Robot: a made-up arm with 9 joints. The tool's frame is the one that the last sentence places. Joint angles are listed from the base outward.
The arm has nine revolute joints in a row. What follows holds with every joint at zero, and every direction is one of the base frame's.
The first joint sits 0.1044 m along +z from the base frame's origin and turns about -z.
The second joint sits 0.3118 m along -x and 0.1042 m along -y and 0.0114 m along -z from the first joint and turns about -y.
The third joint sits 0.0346 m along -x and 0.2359 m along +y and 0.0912 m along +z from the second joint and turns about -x.
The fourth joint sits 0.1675 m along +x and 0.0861 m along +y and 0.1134 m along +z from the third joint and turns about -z.
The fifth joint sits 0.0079 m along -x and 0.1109 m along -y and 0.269 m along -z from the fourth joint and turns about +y.
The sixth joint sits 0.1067 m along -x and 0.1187 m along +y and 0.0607 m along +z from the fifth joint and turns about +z.
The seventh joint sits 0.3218 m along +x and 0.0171 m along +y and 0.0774 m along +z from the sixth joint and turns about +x.
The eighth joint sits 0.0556 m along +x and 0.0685 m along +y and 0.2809 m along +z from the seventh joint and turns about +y.
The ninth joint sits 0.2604 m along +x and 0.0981 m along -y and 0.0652 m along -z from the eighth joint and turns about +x.
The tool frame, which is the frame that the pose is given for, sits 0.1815 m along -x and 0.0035 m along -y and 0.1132 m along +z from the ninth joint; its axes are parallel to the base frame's.
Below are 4 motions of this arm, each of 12 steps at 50 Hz.
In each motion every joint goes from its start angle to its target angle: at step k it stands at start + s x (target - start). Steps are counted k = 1, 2, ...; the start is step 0. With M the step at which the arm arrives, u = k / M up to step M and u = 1 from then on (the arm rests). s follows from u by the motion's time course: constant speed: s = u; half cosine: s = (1 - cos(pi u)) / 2; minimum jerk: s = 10 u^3 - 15 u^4 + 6 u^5.
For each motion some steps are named. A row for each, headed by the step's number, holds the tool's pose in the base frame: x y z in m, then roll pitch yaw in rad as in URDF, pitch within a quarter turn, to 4 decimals.
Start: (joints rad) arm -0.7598 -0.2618 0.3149 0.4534 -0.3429 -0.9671 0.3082 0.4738 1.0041
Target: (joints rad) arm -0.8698 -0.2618 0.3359 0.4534 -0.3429 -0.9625 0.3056 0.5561 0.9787
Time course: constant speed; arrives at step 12
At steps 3, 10, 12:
3: -0.2216 -0.3362 0.4481 1.2301 0.0245 -0.3872
10: -0.2003 -0.3447 0.4489 1.2086 0.0608 -0.3075
12: -0.1942 -0.3469 0.4491 1.2024 0.0712 -0.2849

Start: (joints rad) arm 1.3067 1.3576 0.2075 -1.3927 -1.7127 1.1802 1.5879 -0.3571 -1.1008
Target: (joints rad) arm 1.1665 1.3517 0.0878 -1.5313 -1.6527 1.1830 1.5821 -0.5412 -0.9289
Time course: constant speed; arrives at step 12
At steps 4, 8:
4: -0.1478 0.5955 -0.0578 -1.1731 0.5571 1.7285
8: -0.1893 0.5882 -0.0382 -1.0660 0.4911 1.8365

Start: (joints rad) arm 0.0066 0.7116 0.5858 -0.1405 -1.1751 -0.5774 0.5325 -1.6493 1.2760
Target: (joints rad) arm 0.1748 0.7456 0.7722 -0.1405 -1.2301 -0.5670 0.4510 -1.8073 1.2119
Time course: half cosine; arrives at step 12
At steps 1, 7, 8, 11, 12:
1: -0.6534 -0.1679 0.2889 -1.7176 0.3506 -2.6968
7: -0.6980 -0.0542 0.2789 -1.6411 0.4555 -2.8427
8: -0.7040 -0.0309 0.2763 -1.6245 0.4766 -2.8683
11: -0.7130 0.0145 0.2705 -1.5907 0.5177 -2.9143
12: -0.7135 0.0179 0.2701 -1.5881 0.5207 -2.9175

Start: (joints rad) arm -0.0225 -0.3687 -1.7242 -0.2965 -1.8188 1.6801 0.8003 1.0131 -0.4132
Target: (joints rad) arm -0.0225 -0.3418 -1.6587 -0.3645 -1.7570 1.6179 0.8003 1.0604 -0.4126
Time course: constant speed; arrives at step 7
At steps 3, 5, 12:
3: -0.4178 0.2930 0.7155 -0.3449 -0.5130 0.5276
5: -0.4354 0.2896 0.7020 -0.3651 -0.5280 0.5596
12: -0.4520 0.2857 0.6881 -0.3863 -0.5417 0.5928

